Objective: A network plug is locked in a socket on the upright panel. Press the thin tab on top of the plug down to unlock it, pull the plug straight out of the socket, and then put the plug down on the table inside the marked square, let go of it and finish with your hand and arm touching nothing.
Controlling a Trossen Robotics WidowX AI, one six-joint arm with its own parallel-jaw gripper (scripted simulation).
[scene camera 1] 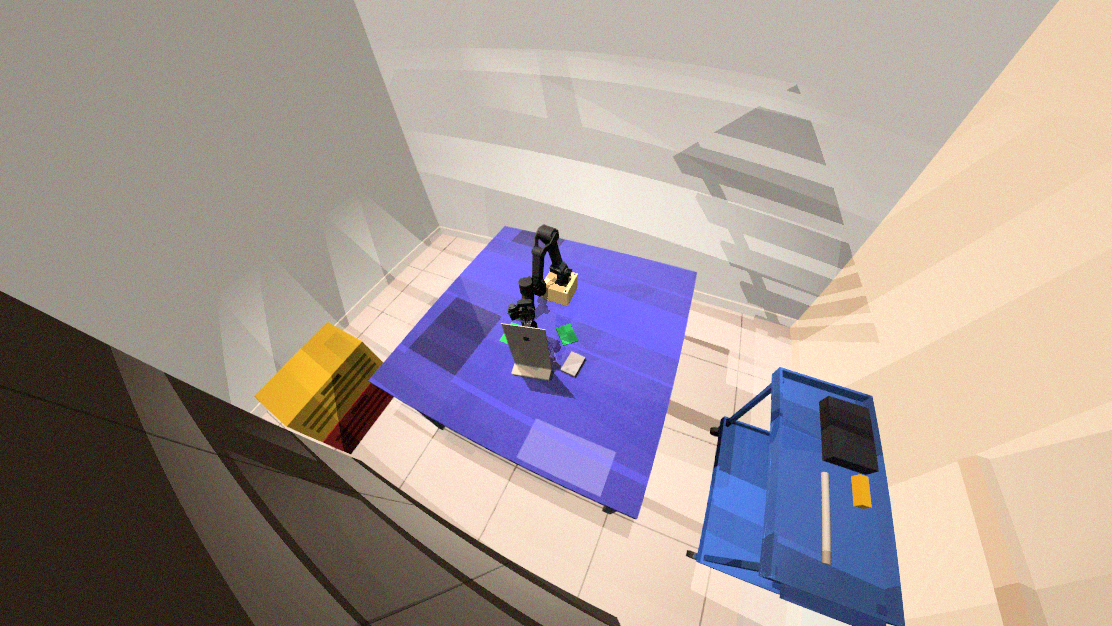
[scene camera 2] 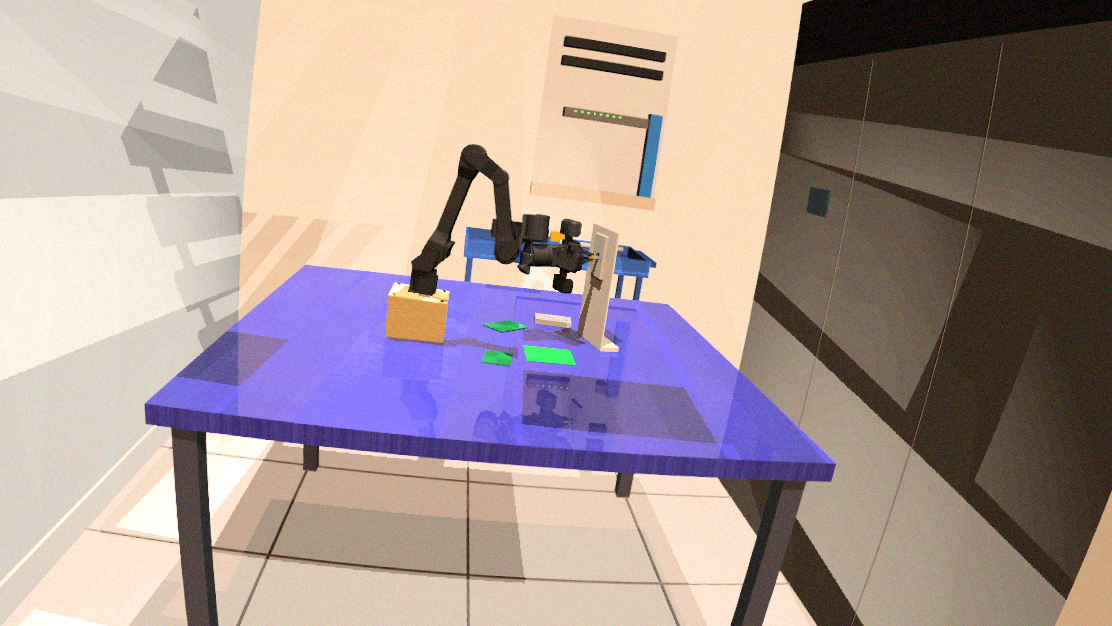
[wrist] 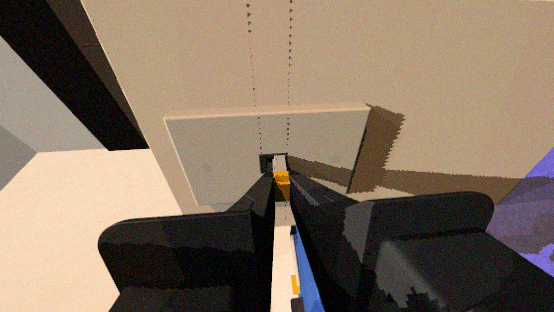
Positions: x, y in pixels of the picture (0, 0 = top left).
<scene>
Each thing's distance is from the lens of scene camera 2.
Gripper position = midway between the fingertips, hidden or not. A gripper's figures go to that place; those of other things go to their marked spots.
my gripper point(scene camera 2: 592, 256): 188 cm
upright grey panel point(scene camera 2: 599, 275): 187 cm
</scene>
